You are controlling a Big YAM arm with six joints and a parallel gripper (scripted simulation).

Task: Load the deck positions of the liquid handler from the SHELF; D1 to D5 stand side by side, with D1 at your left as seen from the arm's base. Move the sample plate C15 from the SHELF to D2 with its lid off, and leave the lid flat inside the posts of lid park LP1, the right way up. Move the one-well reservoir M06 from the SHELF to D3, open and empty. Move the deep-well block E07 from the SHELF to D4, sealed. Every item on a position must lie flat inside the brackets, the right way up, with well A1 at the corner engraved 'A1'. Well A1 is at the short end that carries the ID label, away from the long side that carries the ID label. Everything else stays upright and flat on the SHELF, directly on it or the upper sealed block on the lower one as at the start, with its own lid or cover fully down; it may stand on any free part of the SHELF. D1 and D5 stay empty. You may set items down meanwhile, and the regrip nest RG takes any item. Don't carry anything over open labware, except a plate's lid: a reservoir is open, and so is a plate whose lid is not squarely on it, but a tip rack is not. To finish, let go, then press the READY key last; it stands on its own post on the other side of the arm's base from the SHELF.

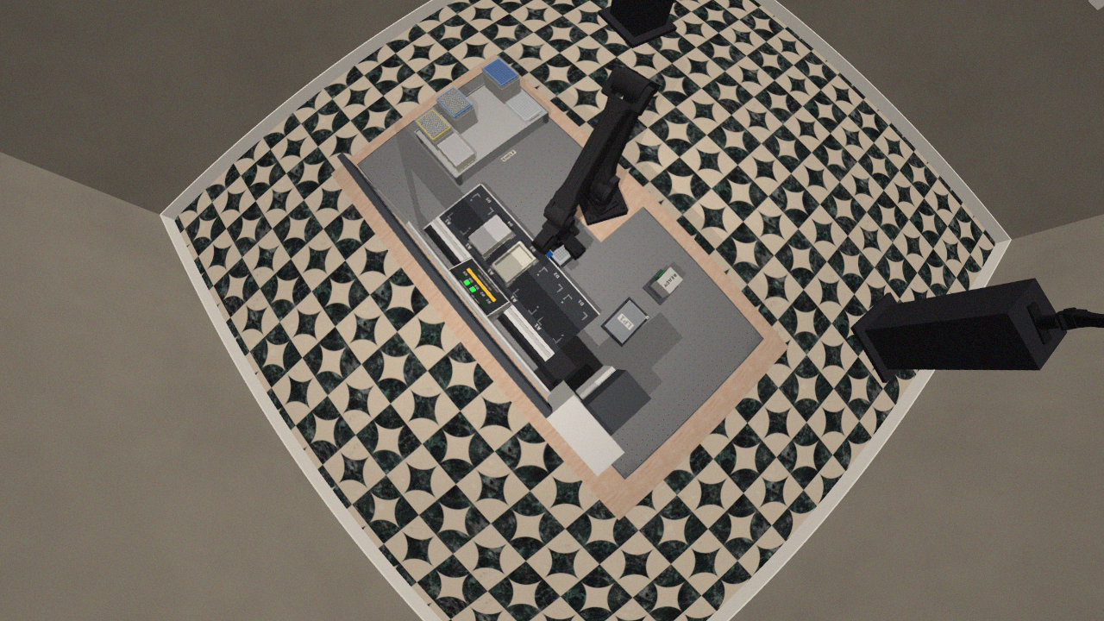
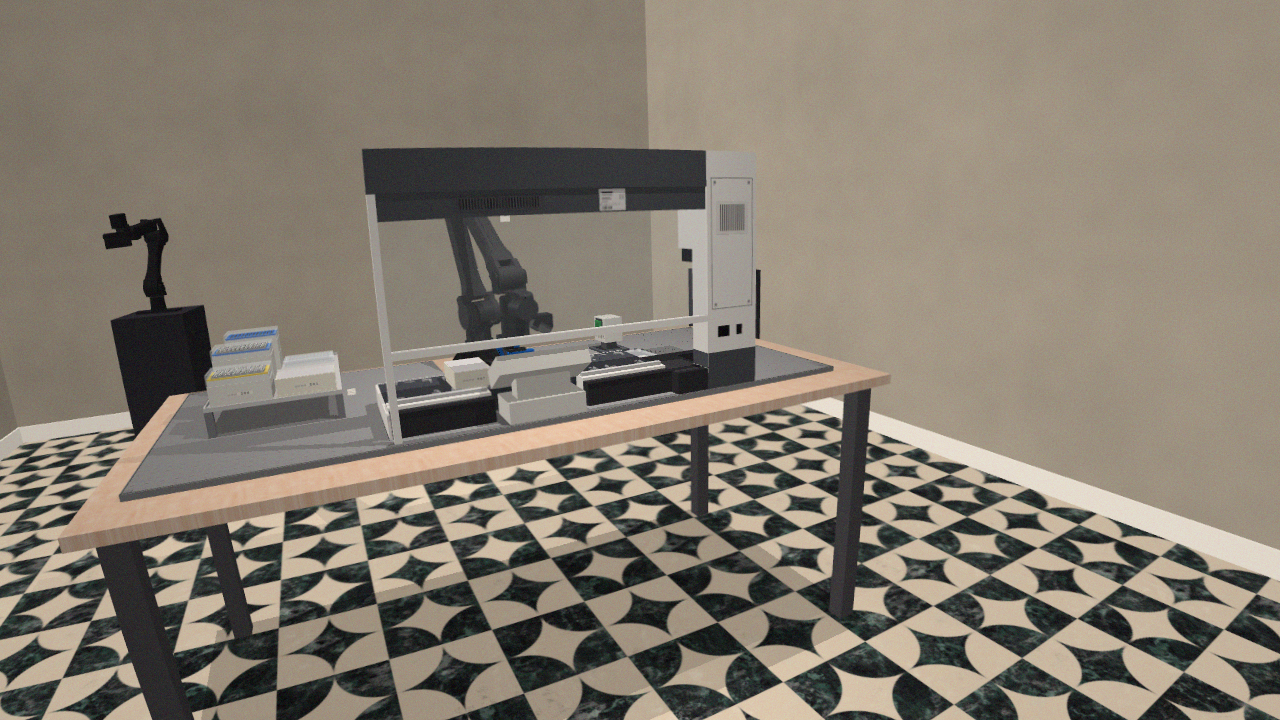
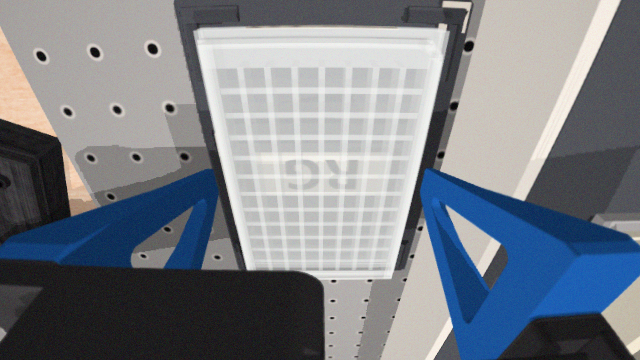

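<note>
My hand is 20 mm above the regrip nest RG. Round my hand: clear plate lid: 360 mm to the left, 50 mm behind, 10 mm below; cream one-well reservoir: 170 mm ahead, 40 mm above, 10 mm to the right; dark lid park LP1: 360 mm to the left, 50 mm behind, 20 mm below.
</note>
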